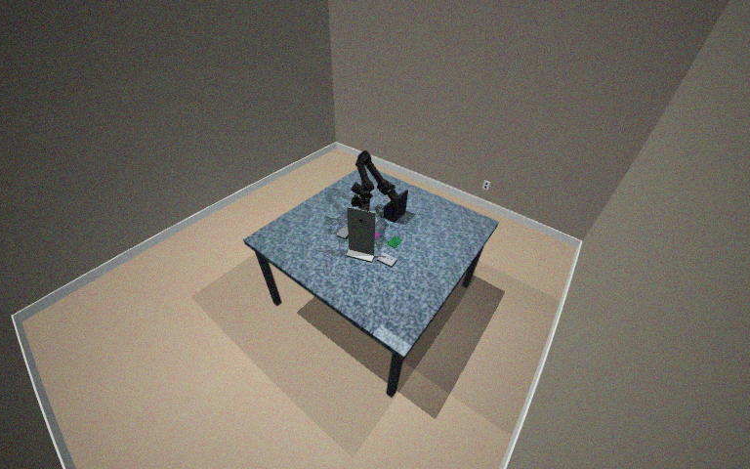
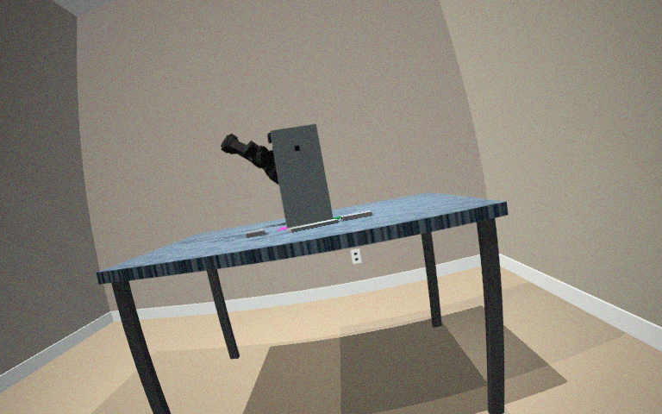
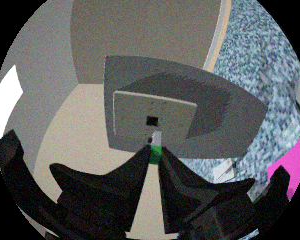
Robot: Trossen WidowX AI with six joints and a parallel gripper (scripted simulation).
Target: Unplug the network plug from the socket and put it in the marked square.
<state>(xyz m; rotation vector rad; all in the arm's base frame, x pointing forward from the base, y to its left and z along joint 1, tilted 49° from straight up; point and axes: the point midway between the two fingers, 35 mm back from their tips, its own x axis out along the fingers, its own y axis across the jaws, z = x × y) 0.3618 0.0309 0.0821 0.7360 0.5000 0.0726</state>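
Now: the magenta patch 27 cm below my gripper tip, 10 cm behind it and 3 cm to the right of it. Also, from my gripper tip: network plug right at my gripper tip; then grey upright panel 11 cm below, 8 cm ahead, 3 cm to the left.
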